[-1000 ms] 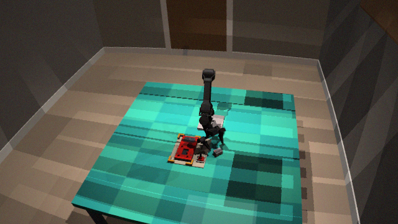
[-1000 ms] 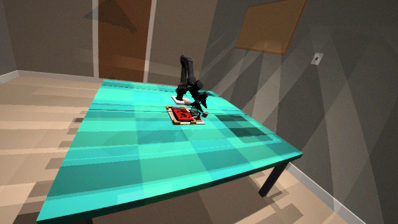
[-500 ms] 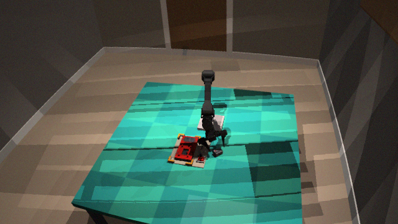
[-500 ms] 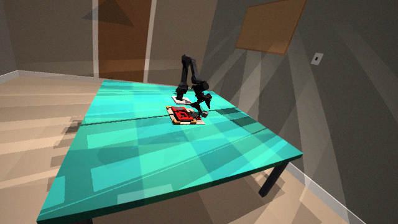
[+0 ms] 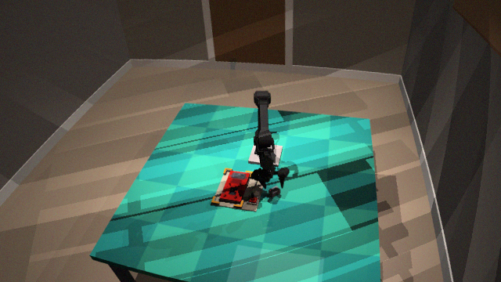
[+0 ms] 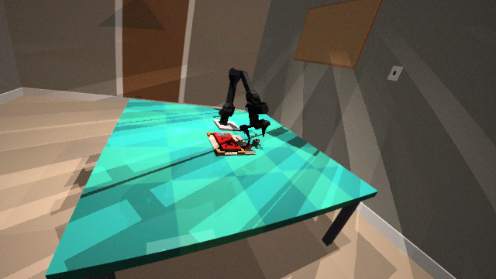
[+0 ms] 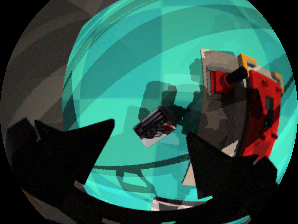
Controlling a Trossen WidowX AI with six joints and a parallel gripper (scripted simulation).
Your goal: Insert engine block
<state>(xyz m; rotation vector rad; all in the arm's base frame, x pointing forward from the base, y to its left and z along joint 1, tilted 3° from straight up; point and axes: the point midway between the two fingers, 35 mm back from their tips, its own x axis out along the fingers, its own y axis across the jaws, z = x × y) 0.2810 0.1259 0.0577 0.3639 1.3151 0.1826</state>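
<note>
Now: the engine block 30 mm below my gripper tip and 10 mm to the left of it. Round my gripper tip: beige base plate 190 mm to the right, 30 mm below, 20 mm ahead.
</note>
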